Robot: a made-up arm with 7 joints. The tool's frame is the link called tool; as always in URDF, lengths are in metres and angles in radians. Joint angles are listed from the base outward.
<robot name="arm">
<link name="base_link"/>
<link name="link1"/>
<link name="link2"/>
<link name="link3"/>
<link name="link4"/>
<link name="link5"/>
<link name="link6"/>
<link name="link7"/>
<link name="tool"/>
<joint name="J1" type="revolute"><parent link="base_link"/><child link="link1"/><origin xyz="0.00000 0.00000 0.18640" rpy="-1.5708 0.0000 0.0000"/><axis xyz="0 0 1"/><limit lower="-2.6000" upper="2.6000"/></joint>
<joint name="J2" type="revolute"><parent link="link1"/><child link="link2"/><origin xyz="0.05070 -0.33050 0.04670" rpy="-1.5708 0.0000 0.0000"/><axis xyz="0 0 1"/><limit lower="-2.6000" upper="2.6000"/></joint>
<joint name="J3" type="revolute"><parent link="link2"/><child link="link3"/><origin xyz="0.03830 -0.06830 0.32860" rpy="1.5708 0.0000 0.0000"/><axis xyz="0 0 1"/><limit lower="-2.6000" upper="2.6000"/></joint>
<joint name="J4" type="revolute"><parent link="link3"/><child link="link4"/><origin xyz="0.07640 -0.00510 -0.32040" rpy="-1.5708 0.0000 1.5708"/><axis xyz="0 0 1"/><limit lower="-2.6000" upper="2.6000"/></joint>
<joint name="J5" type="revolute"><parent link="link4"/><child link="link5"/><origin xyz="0.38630 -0.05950 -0.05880" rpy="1.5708 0.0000 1.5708"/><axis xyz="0 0 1"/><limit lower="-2.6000" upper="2.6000"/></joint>
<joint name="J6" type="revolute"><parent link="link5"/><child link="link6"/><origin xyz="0.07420 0.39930 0.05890" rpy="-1.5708 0.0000 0.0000"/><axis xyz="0 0 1"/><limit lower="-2.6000" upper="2.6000"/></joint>
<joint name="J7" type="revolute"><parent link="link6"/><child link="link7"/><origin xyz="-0.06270 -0.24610 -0.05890" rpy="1.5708 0.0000 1.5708"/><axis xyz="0 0 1"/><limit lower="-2.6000" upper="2.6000"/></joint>
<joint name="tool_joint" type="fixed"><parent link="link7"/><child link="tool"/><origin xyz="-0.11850 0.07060 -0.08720" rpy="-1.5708 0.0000 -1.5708"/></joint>
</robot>
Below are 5 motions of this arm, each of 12 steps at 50 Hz.
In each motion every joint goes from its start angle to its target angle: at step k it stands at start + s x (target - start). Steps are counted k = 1, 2, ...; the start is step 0. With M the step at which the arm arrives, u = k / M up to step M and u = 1 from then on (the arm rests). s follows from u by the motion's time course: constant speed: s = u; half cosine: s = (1 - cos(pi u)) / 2; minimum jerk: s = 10 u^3 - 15 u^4 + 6 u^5.
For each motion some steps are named. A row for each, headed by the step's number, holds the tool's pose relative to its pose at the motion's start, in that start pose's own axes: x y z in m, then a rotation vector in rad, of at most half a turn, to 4 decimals.
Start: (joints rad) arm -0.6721 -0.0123 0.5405 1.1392 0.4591 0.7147 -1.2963
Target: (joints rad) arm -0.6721 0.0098 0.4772 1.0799 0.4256 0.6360 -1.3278
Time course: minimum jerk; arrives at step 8
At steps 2, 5, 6, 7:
2: -0.0063 0.0055 0.0001 0.0050 0.0072 0.0143
5: -0.0447 0.0377 0.0023 0.0356 0.0492 0.1004
6: -0.0554 0.0463 0.0035 0.0442 0.0604 0.1243
7: -0.0609 0.0505 0.0042 0.0486 0.0660 0.1364

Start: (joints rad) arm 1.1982 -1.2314 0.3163 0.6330 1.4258 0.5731 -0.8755
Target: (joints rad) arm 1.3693 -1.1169 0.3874 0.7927 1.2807 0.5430 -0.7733
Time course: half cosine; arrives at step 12
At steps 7, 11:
7: 0.0435 -0.0923 -0.0770 -0.1300 -0.0981 0.0310
11: 0.0666 -0.1503 -0.1149 -0.2069 -0.1533 0.0586

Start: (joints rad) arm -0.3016 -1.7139 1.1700 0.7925 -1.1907 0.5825 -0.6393
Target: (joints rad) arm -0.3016 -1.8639 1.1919 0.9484 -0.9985 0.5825 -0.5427
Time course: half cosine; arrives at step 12
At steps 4, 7, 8, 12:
4: -0.0571 -0.0336 -0.0140 -0.0327 0.0488 -0.0147
7: -0.1425 -0.0876 -0.0272 -0.0872 0.1203 -0.0412
8: -0.1692 -0.1053 -0.0295 -0.1058 0.1423 -0.0506
12: -0.2237 -0.1428 -0.0311 -0.1461 0.1865 -0.0715

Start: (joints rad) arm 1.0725 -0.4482 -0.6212 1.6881 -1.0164 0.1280 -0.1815
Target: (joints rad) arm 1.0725 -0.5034 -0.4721 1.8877 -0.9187 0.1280 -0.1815
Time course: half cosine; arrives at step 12
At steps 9, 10, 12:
9: -0.0499 -0.1178 0.0212 -0.1408 0.0787 0.0188
10: -0.0536 -0.1296 0.0240 -0.1552 0.0851 0.0196
12: -0.0565 -0.1395 0.0265 -0.1675 0.0902 0.0202

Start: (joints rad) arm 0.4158 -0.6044 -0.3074 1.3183 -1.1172 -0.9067 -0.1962
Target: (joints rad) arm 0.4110 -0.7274 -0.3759 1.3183 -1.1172 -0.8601 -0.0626
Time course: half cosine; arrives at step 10
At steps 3, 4, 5, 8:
3: 0.0185 -0.0192 0.0049 -0.0321 -0.0456 0.0036
4: 0.0312 -0.0321 0.0087 -0.0536 -0.0765 0.0065
5: 0.0454 -0.0463 0.0134 -0.0773 -0.1110 0.0102
8: 0.0836 -0.0827 0.0281 -0.1383 -0.2017 0.0225

